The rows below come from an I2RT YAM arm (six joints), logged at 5 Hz.
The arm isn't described. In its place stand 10 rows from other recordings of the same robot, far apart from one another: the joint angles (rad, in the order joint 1, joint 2, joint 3, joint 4, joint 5, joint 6), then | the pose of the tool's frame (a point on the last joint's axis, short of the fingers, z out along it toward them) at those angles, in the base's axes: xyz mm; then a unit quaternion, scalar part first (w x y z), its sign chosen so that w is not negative.
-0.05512, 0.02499, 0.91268, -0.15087, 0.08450, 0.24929 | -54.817 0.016 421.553 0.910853 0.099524 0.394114 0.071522
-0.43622, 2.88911, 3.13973, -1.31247, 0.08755, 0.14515 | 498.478 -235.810 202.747 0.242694 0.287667 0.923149 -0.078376
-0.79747, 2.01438, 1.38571, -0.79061, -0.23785, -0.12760 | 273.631 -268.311 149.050 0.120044 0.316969 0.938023 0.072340
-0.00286, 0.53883, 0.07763, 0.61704, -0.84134, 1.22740 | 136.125 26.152 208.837 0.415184 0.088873 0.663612 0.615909
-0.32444, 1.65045, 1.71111, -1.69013, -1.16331, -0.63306 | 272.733 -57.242 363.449 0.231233 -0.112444 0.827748 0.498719
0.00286, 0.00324, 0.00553, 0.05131, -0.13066, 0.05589 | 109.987 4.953 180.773 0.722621 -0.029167 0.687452 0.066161
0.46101, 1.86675, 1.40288, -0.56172, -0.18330, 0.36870 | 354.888 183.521 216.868 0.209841 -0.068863 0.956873 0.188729
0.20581, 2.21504, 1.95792, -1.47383, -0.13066, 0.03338 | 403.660 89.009 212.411 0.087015 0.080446 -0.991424 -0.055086
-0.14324, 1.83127, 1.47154, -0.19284, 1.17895, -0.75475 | 404.061 -91.519 292.534 0.154287 0.039913 0.773712 -0.613165
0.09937, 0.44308, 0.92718, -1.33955, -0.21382, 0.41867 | 40.812 11.661 311.695 0.310883 0.111179 0.925460 0.185778
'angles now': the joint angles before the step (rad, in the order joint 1, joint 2, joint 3, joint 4, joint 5, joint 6). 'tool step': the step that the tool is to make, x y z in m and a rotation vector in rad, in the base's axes. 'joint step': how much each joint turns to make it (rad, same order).
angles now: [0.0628 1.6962 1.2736 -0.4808 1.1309 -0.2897]
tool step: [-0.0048 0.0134 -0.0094 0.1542 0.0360 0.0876]
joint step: [0.0308 0.0000 0.0000 -0.1011 -0.1607 0.0887]
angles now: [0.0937 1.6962 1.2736 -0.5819 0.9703 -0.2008]
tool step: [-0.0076 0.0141 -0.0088 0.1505 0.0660 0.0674]
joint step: [0.0328 0.0000 -0.0001 -0.1073 -0.1537 0.0745]
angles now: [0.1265 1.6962 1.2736 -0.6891 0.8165 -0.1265]
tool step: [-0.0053 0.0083 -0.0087 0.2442 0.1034 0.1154]
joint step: [0.0035 0.0001 0.0002 -0.0739 -0.2788 0.0033]
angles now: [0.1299 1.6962 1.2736 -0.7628 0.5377 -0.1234]
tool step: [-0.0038 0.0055 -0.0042 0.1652 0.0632 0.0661]
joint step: [0.0001 0.0001 0.0001 -0.0412 -0.1842 -0.0003]
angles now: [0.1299 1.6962 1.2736 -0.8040 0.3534 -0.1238]
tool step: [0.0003 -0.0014 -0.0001 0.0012 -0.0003 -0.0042]
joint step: [-0.0043 0.0006 0.0002 0.0007 -0.0011 0.0003]
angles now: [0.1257 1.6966 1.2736 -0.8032 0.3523 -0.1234]
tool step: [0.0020 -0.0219 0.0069 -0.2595 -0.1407 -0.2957]
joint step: [-0.0335 -0.0002 0.0006 0.0236 0.3483 0.1732]
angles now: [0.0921 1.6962 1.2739 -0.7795 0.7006 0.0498]
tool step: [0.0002 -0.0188 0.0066 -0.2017 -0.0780 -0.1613]
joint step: [-0.0385 0.0000 0.0001 0.0232 0.2376 0.0545]
